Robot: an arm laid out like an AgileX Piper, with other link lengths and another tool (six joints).
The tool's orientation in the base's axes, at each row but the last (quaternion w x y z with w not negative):
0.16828, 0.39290, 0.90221, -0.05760
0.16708, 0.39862, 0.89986, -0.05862
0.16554, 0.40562, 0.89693, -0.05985
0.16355, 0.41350, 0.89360, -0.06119
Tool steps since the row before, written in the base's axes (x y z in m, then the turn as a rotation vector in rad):
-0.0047, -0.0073, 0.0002, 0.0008, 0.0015, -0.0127
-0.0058, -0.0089, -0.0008, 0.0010, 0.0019, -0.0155
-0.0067, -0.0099, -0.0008, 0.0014, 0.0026, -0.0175
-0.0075, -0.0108, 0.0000, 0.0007, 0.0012, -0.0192
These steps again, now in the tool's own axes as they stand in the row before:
-0.0021, -0.0084, 0.0003, 0.0050, 0.0013, 0.0117
-0.0023, -0.0103, 0.0014, 0.0061, 0.0016, 0.0143
-0.0026, -0.0116, 0.0015, 0.0070, 0.0023, 0.0161
-0.0032, -0.0127, 0.0008, 0.0070, 0.0008, 0.0179

